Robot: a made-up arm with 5 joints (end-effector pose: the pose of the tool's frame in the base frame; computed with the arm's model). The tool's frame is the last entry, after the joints. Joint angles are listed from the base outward.
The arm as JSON. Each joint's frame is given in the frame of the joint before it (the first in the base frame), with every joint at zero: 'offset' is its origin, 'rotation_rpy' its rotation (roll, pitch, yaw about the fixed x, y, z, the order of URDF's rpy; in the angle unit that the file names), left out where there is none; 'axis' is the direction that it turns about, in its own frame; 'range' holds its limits. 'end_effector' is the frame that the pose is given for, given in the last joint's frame.
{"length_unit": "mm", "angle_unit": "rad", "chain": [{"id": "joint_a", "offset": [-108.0, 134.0, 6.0], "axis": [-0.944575, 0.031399, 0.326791], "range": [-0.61, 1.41]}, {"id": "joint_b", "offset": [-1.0, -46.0, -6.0], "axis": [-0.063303, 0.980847, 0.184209], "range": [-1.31, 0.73]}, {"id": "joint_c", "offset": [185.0, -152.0, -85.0], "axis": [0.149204, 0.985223, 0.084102], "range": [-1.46, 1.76]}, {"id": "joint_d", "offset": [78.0, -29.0, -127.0], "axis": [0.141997, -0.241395, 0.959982], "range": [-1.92, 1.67]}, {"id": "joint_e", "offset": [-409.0, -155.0, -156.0], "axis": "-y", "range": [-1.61, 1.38]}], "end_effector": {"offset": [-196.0, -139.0, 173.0], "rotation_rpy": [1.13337, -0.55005, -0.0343]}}
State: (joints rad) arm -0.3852 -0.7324 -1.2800 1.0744 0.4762
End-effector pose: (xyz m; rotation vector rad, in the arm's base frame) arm 0.0714 -0.8873 -0.2605 -0.6201 -1.7453 1.8615
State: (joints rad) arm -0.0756 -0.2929 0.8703 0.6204 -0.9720
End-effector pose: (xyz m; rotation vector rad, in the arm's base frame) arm -0.0478 -0.5409 -0.2026 1.3597 1.0487 0.1752
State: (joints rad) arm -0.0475 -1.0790 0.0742 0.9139 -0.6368
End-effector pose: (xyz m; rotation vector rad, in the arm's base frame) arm 0.0806 -0.6732 -0.1086 0.7227 -0.6284 1.1229
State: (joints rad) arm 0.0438 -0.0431 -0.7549 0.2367 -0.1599
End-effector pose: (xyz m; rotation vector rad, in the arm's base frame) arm -0.1688 -0.5310 -0.4005 0.8165 -0.9495 0.8435
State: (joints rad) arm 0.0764 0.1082 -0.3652 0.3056 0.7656
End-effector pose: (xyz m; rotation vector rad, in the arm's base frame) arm -0.2819 -0.6171 -0.4825 0.9813 -1.2426 1.2101
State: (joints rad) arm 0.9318 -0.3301 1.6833 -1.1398 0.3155
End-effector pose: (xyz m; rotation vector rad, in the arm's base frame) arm -0.0878 0.5962 0.2717 -0.6380 0.1914 -0.4966
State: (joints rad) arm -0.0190 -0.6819 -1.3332 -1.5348 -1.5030
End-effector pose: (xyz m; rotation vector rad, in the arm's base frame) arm 0.1566 0.1097 -0.1342 2.5413 -1.1366 -0.2961
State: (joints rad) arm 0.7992 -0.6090 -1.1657 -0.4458 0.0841
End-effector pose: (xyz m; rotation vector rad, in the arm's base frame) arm 0.3064 -0.3516 -0.2841 0.4514 -1.8822 1.4675
